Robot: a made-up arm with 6 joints.
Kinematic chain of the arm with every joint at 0, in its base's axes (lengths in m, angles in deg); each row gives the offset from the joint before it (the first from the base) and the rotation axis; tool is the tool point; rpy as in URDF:
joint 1: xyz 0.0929 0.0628 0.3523 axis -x
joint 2: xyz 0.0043 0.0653 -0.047 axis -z
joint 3: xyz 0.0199 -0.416 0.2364 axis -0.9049 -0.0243 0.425
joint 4: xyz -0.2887 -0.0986 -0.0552 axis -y
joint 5: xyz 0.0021 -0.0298 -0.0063 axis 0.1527 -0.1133 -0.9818
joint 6: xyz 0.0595 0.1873 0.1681 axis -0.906 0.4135 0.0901
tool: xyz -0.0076 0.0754 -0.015 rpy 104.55 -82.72 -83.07
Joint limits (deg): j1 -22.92..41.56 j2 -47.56..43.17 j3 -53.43..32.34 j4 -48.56..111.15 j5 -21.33..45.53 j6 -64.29..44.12
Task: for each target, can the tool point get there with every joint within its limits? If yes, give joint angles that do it. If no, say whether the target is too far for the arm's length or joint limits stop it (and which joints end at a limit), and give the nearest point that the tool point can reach.
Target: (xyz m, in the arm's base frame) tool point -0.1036 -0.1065 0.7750
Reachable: yes | joints 13.93 -1.27 -12.50 20.68 17.15 -18.94
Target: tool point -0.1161 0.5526 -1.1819
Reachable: no: too far | nearest point -0.3300 0.2915 0.2766 | short by 1.497 m
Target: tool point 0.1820 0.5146 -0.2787
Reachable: no: joint limits stop it (at a limit: joint 1, joint 2, joint 4, joint 5, joint 6) | nearest point -0.2452 0.3755 0.3275 | short by 0.755 m
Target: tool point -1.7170 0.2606 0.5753
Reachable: no: too far | nearest point -0.6788 0.2233 0.5332 | short by 1.040 m
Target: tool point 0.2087 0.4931 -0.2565
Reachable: no: joint limits stop it (at a limit: joint 1, joint 2, joint 4, joint 5, joint 6) | nearest point -0.2423 0.3785 0.3303 | short by 0.749 m
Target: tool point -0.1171 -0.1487 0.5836
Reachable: yes | joints -7.20 20.80 19.22 -19.56 14.08 -39.48
